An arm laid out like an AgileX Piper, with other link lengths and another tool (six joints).
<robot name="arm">
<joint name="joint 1" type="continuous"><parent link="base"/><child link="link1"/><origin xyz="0.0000 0.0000 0.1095" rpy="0.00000 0.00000 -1.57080"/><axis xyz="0 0 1"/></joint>
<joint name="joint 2" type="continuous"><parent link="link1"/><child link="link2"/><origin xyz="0.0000 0.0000 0.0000" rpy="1.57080 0.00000 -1.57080"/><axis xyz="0 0 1"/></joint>
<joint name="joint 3" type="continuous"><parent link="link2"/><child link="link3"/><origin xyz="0.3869 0.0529 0.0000" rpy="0.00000 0.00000 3.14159"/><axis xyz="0 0 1"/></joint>
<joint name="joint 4" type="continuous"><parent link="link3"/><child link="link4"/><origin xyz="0.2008 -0.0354 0.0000" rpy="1.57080 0.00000 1.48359"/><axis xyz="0 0 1"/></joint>
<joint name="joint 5" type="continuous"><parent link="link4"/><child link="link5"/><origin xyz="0.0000 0.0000 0.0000" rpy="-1.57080 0.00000 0.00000"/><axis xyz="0 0 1"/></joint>
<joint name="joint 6" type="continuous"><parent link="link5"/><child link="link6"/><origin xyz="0.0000 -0.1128 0.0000" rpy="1.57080 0.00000 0.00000"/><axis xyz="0 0 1"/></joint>
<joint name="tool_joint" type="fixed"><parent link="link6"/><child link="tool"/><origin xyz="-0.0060 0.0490 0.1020" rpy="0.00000 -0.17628 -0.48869"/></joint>
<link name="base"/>
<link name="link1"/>
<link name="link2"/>
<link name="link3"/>
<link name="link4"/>
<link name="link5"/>
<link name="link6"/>
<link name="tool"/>
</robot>
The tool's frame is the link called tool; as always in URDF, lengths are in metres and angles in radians. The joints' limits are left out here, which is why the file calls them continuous.
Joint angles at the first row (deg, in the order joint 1, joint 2, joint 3, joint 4, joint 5, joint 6):
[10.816, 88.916, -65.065, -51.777, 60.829, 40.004]
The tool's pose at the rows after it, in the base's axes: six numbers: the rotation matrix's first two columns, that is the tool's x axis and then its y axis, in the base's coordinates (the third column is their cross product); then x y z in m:
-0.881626 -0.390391 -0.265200 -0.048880 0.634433 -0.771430 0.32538 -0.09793 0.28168
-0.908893 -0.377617 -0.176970 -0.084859 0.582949 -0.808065 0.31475 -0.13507 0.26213
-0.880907 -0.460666 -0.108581 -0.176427 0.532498 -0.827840 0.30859 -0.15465 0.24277
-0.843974 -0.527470 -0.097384 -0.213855 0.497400 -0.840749 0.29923 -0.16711 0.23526
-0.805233 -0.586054 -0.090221 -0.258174 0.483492 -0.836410 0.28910 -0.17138 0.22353
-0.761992 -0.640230 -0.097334 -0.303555 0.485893 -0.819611 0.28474 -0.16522 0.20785
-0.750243 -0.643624 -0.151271 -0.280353 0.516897 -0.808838 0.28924 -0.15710 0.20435
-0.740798 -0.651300 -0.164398 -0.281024 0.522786 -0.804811 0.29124 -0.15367 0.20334
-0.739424 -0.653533 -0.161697 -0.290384 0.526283 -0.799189 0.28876 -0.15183 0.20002
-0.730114 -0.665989 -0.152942 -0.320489 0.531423 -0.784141 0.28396 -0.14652 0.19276
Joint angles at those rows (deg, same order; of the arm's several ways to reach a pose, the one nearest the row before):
[5.999, 88.095, -61.783, -56.951, 64.010, 47.286]
[0.183, 89.655, -56.997, -62.361, 61.060, 48.161]
[-4.484, 89.918, -50.537, -70.207, 53.437, 49.012]
[-8.940, 88.395, -44.998, -78.551, 46.331, 52.163]
[-13.044, 87.288, -40.111, -86.213, 39.672, 55.458]
[-15.415, 87.218, -35.999, -93.745, 34.052, 60.390]
[-15.523, 87.218, -35.014, -96.237, 31.648, 65.037]
[-15.522, 87.218, -34.788, -97.210, 30.652, 66.150]
[-15.524, 87.218, -34.133, -97.461, 30.356, 66.375]
[-15.523, 87.218, -32.937, -97.633, 29.255, 65.892]

